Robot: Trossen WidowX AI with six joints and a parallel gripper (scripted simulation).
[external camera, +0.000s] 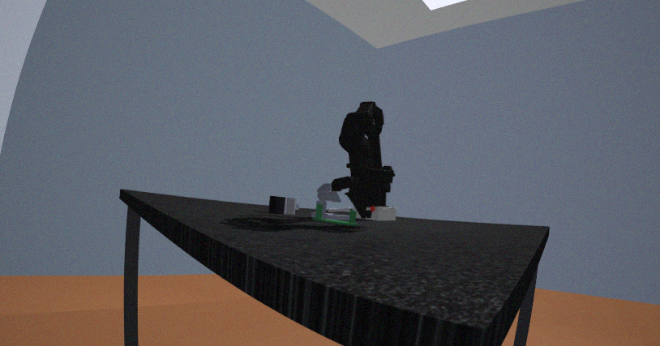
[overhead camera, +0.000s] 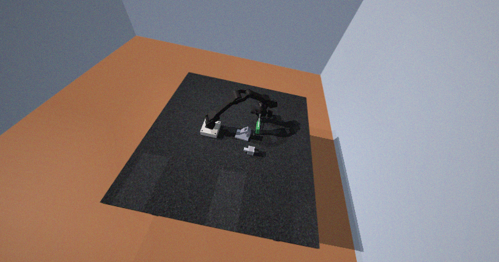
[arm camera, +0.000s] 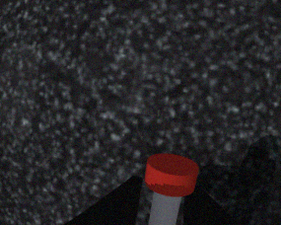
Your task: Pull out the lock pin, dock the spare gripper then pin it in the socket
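Now: gripper tip 10 mm short of the green cradle and 100 mm to the left of it. Also, from my gripper tip: spare gripper: 10 mm ahead, 360 mm to the right; grey mount: 70 mm behind, 230 mm to the right, 30 mm above.
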